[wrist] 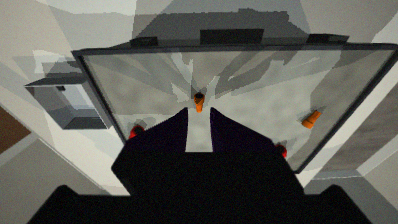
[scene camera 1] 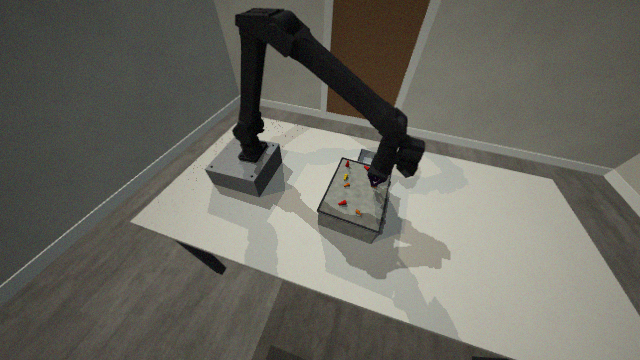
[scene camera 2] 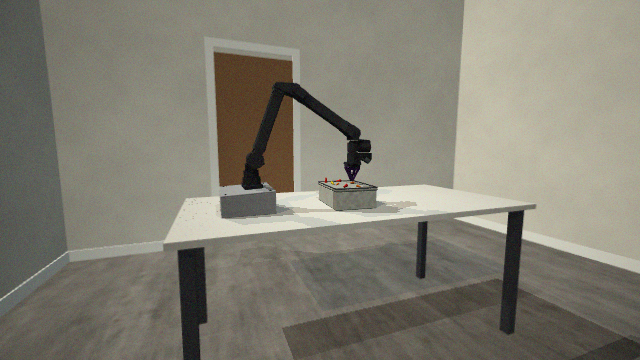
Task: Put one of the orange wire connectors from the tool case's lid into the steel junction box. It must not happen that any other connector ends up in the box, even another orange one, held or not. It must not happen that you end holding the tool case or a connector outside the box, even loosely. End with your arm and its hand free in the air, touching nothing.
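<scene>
The wrist view shows a grey tool case. Scene camera 1 shows the case too, and the case is also visible in scene camera 2 (349,198). On the grey tool case, (wrist: 267,93) and (scene camera 1: 371,202) are the same spot.
</scene>
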